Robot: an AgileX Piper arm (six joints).
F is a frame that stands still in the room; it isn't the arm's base.
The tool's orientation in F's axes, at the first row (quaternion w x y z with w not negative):
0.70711, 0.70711, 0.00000, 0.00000
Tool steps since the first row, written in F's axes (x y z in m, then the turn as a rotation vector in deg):
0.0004, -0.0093, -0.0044, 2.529, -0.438, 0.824
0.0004, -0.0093, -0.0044, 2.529, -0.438, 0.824
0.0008, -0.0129, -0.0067, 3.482, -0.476, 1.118
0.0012, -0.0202, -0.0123, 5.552, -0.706, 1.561
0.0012, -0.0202, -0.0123, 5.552, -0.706, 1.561
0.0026, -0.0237, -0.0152, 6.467, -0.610, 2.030
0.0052, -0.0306, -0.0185, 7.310, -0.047, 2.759
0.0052, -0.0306, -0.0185, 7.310, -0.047, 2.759
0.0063, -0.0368, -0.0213, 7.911, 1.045, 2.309
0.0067, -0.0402, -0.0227, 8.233, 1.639, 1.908
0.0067, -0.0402, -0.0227, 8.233, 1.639, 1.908
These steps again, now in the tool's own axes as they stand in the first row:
0.0004, -0.0044, 0.0093, 2.529, 0.824, 0.438
0.0004, -0.0044, 0.0093, 2.529, 0.824, 0.438
0.0008, -0.0067, 0.0129, 3.482, 1.118, 0.476
0.0012, -0.0123, 0.0202, 5.552, 1.561, 0.706
0.0012, -0.0123, 0.0202, 5.552, 1.561, 0.706
0.0026, -0.0152, 0.0237, 6.467, 2.030, 0.610
0.0052, -0.0185, 0.0306, 7.310, 2.759, 0.047
0.0052, -0.0185, 0.0306, 7.310, 2.759, 0.047
0.0063, -0.0213, 0.0368, 7.911, 2.309, -1.045
0.0067, -0.0227, 0.0402, 8.233, 1.908, -1.639
0.0067, -0.0227, 0.0402, 8.233, 1.908, -1.639

